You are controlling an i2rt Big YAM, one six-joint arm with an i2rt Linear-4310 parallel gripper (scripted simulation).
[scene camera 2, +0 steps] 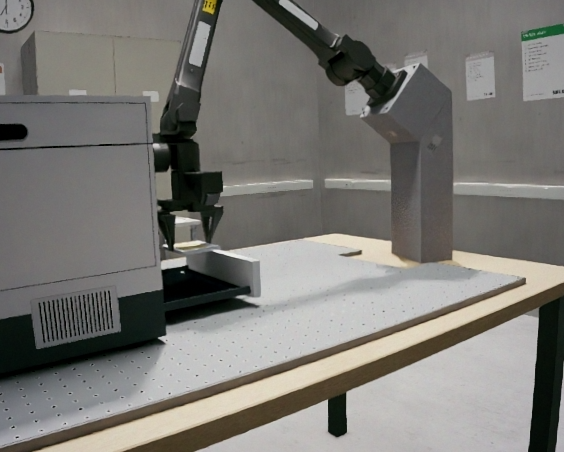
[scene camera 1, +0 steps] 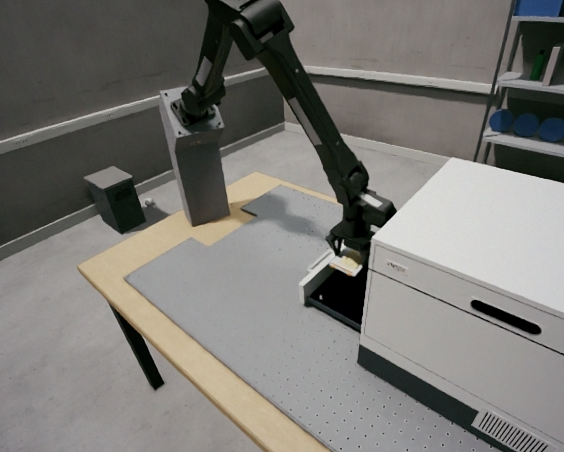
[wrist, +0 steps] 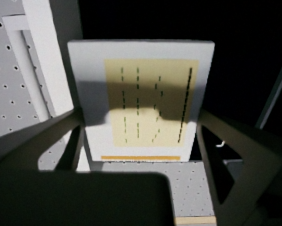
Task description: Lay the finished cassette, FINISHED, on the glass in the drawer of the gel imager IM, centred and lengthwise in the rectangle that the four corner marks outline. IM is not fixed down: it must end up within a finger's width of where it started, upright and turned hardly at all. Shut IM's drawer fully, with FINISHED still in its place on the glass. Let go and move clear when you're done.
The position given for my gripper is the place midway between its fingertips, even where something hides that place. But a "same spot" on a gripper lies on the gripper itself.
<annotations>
my gripper: scene camera 2; scene camera 1; wrist 140,113
same spot on my gripper: [scene camera 1: 330,239] = [scene camera 2: 200,211]
</annotations>
